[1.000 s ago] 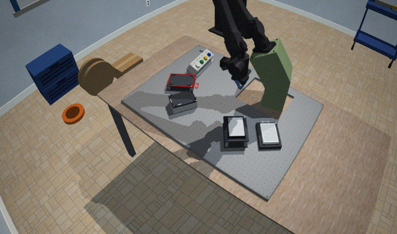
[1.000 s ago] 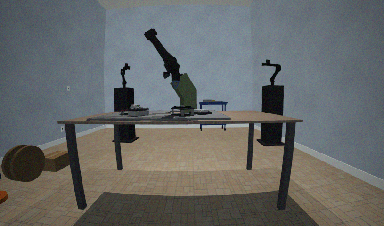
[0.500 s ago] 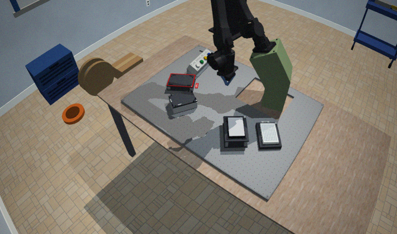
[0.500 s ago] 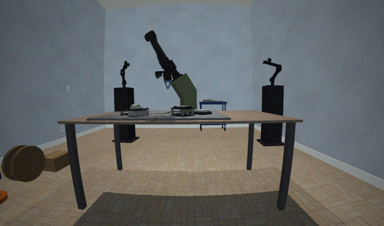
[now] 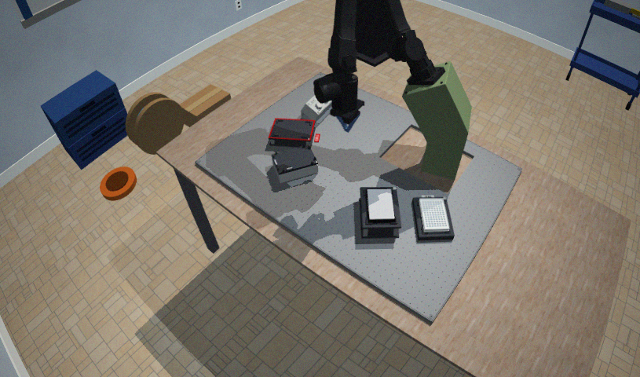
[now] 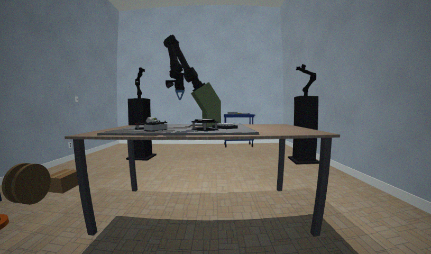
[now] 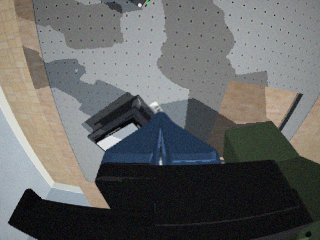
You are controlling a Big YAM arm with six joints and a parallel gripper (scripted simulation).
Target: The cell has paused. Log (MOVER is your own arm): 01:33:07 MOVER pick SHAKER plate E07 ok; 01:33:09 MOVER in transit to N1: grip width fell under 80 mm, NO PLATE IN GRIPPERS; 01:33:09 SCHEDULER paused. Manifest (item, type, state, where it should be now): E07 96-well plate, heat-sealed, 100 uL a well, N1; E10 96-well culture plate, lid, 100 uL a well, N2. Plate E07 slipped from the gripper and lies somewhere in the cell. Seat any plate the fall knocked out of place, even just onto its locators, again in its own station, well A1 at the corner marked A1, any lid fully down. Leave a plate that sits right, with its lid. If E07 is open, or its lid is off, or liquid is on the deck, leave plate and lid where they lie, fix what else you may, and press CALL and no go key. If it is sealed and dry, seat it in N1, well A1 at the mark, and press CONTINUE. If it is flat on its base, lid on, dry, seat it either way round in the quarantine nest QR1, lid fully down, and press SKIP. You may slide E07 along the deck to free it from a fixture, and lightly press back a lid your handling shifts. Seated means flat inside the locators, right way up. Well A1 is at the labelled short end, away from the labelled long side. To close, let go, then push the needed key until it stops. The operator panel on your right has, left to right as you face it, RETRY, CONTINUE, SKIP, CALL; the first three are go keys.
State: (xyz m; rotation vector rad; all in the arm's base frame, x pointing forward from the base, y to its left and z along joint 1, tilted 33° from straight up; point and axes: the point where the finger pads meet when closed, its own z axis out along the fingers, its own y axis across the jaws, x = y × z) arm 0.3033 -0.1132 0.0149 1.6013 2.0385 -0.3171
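My gripper is now 320 mm to the left of the green continue key, 230 mm past it and 160 mm above it. Also, from my hand: grey retry key: 300 mm to the right, 180 mm behind, 160 mm below; then yellow skip key: 330 mm to the right, 280 mm behind, 160 mm below; then plate E07: 200 mm to the left, 160 mm below, 60 mm ahead.
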